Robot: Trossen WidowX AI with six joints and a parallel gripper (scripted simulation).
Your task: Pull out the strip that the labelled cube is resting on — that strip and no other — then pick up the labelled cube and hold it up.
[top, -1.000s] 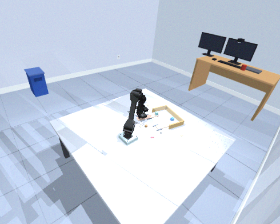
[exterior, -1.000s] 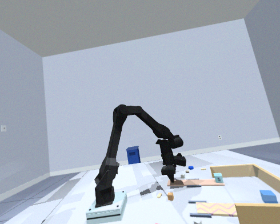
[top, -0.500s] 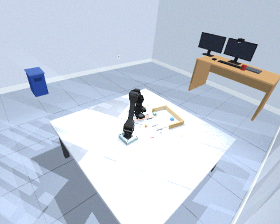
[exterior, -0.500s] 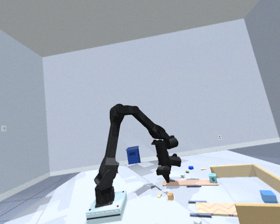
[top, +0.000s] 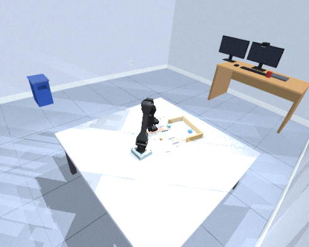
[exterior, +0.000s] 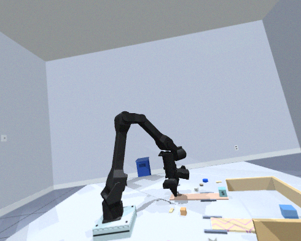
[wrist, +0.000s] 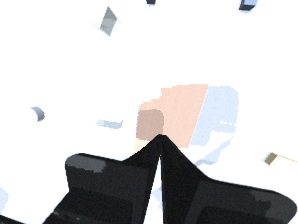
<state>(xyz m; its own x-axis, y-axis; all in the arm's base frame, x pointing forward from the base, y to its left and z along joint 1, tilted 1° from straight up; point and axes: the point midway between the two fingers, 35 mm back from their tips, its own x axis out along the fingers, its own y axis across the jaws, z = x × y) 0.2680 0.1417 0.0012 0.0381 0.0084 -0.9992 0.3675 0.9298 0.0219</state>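
Right now my gripper tip is 19 cm short of the labelled teal cube, 8 cm to the left of it and 2 cm below it. Also, from my gripper tip: orange cube: 1 cm behind, 15 cm to the right.
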